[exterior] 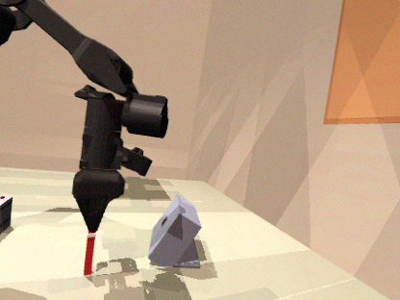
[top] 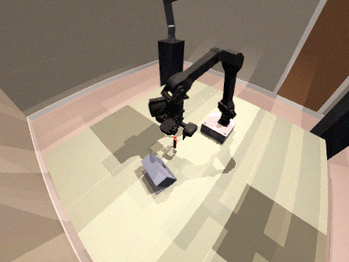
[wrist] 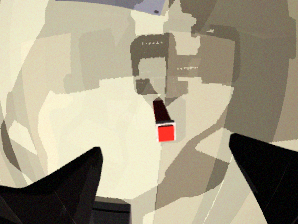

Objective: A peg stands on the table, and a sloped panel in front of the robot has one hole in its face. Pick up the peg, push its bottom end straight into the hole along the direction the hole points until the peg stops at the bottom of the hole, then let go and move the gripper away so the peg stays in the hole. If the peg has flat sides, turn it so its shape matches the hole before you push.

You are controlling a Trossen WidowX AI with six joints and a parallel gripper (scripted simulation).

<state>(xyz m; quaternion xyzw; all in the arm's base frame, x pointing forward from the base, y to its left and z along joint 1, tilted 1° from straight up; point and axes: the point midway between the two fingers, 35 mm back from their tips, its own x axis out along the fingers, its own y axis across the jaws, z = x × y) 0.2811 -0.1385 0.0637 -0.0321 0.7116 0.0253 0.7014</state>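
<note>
My gripper tip is 4 cm above the red square peg. Also, from my gripper tip: sloped grey panel (17 cm ahead, 5 cm to the left, 5 cm below).
</note>
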